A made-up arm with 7 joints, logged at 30 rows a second.
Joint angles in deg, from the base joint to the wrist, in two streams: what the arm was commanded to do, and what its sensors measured. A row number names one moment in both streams.
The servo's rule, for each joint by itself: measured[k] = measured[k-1] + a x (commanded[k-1-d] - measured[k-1]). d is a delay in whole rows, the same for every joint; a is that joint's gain. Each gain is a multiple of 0.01, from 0.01 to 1. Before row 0 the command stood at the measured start. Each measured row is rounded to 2 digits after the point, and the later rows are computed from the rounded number. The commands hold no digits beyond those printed.
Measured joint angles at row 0:
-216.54, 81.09, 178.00, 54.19, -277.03, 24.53, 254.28
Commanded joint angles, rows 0 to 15:
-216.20, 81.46, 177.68, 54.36, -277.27, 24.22, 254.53
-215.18, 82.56, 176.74, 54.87, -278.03, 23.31, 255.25
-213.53, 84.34, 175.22, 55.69, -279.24, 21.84, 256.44
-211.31, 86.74, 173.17, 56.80, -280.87, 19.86, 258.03
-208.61, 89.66, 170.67, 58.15, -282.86, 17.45, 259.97
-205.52, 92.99, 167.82, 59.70, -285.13, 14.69, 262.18
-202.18, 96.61, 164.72, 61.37, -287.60, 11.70, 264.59
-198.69, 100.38, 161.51, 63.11, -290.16, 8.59, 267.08
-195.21, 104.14, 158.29, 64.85, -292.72, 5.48, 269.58
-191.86, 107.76, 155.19, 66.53, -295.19, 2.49, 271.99
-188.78, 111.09, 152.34, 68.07, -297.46, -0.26, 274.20
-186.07, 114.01, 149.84, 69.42, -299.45, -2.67, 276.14
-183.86, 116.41, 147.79, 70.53, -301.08, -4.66, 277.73
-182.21, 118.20, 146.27, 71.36, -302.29, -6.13, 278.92
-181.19, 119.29, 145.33, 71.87, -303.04, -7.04, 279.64
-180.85, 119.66, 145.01, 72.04, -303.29, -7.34, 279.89
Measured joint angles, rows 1 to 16:
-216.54, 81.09, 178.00, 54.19, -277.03, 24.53, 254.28
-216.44, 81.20, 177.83, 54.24, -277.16, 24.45, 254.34
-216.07, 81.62, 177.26, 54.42, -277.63, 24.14, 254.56
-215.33, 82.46, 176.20, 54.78, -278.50, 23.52, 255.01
-214.16, 83.79, 174.62, 55.35, -279.78, 22.53, 255.73
-212.55, 85.61, 172.57, 56.13, -281.44, 21.16, 256.75
-210.51, 87.90, 170.10, 57.13, -283.43, 19.41, 258.05
-208.09, 90.60, 167.30, 58.32, -285.68, 17.33, 259.62
-205.36, 93.63, 164.29, 59.66, -288.10, 14.97, 261.41
-202.42, 96.89, 161.17, 61.11, -290.59, 12.41, 263.37
-199.36, 100.26, 158.06, 62.63, -293.07, 9.73, 265.44
-196.29, 103.62, 155.09, 64.15, -295.44, 7.03, 267.54
-193.33, 106.84, 152.36, 65.63, -297.61, 4.41, 269.60
-190.58, 109.81, 149.98, 67.00, -299.48, 1.96, 271.55
-188.15, 112.41, 148.05, 68.22, -301.00, -0.22, 273.32
-186.13, 114.54, 146.64, 69.24, -302.10, -2.06, 274.84
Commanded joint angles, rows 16 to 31:
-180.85, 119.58, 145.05, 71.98, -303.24, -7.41, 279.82
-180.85, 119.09, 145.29, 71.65, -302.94, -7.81, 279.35
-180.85, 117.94, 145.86, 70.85, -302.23, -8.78, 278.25
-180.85, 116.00, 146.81, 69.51, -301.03, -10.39, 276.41
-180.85, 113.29, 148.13, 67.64, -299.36, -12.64, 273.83
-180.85, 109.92, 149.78, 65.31, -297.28, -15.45, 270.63
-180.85, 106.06, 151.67, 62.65, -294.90, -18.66, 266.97
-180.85, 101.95, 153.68, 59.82, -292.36, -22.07, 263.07
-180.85, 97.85, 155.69, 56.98, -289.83, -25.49, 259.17
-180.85, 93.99, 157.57, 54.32, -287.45, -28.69, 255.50
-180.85, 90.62, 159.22, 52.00, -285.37, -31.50, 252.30
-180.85, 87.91, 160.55, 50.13, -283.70, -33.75, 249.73
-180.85, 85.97, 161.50, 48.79, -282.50, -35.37, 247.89
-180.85, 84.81, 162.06, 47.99, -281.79, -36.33, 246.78
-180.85, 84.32, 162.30, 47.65, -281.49, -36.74, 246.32
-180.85, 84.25, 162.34, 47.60, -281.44, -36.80, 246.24
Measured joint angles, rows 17 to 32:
-184.60, 116.13, 145.79, 70.02, -302.74, -3.49, 276.05
-183.51, 117.20, 145.41, 70.57, -303.01, -4.55, 276.95
-182.74, 117.79, 145.35, 70.87, -302.97, -5.43, 277.53
-182.19, 117.84, 145.62, 70.86, -302.57, -6.33, 277.70
-181.80, 117.27, 146.24, 70.48, -301.74, -7.43, 277.39
-181.52, 116.04, 147.22, 69.68, -300.45, -8.84, 276.54
-181.33, 114.14, 148.55, 68.46, -298.74, -10.62, 275.12
-181.19, 111.64, 150.17, 66.83, -296.67, -12.79, 273.16
-181.09, 108.64, 152.00, 64.87, -294.34, -15.30, 270.74
-181.02, 105.30, 153.92, 62.66, -291.90, -18.05, 267.96
-180.97, 101.79, 155.82, 60.32, -289.50, -20.92, 264.97
-180.94, 98.33, 157.59, 57.99, -287.27, -23.78, 261.93
-180.91, 95.10, 159.13, 55.79, -285.34, -26.47, 259.00
-180.89, 92.27, 160.36, 53.83, -283.81, -28.87, 256.33
-180.88, 89.96, 161.24, 52.19, -282.72, -30.88, 254.04
-180.87, 88.21, 161.79, 50.92, -282.06, -32.46, 252.19

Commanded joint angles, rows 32 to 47:
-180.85, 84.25, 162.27, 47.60, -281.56, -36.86, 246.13
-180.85, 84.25, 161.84, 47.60, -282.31, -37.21, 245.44
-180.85, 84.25, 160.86, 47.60, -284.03, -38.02, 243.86
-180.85, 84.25, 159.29, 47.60, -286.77, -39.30, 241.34
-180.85, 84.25, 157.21, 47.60, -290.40, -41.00, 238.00
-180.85, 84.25, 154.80, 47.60, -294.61, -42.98, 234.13
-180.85, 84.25, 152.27, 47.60, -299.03, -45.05, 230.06
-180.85, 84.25, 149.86, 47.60, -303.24, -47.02, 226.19
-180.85, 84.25, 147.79, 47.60, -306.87, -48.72, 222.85
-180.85, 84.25, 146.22, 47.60, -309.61, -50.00, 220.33
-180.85, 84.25, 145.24, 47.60, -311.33, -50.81, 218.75
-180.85, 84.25, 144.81, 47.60, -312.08, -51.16, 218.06
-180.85, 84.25, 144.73, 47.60, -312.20, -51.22, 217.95
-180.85, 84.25, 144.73, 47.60, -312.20, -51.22, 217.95
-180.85, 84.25, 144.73, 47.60, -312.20, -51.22, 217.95
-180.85, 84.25, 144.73, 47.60, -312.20, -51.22, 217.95
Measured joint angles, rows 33 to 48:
-180.86, 86.98, 162.08, 49.99, -281.73, -33.63, 250.76
-180.86, 86.13, 162.18, 49.32, -281.64, -34.50, 249.65
-180.86, 85.55, 162.00, 48.84, -282.00, -35.23, 248.64
-180.86, 85.15, 161.41, 48.49, -283.10, -35.98, 247.49
-180.86, 84.87, 160.31, 48.24, -285.08, -36.88, 246.01
-180.86, 84.68, 158.70, 48.06, -287.95, -37.99, 244.09
-180.86, 84.55, 156.67, 47.93, -291.55, -39.34, 241.70
-180.86, 84.46, 154.38, 47.84, -295.59, -40.88, 238.91
-180.86, 84.39, 152.03, 47.77, -299.72, -42.54, 235.86
-180.86, 84.35, 149.83, 47.72, -303.58, -44.21, 232.74
-180.86, 84.32, 147.95, 47.69, -306.84, -45.77, 229.76
-180.86, 84.30, 146.54, 47.66, -309.26, -47.13, 227.12
-180.86, 84.28, 145.64, 47.64, -310.78, -48.22, 224.95
-180.86, 84.27, 145.17, 47.63, -311.55, -49.03, 223.27
-180.86, 84.26, 144.94, 47.62, -311.90, -49.62, 221.99
-180.86, 84.26, 144.83, 47.61, -312.06, -50.05, 221.02

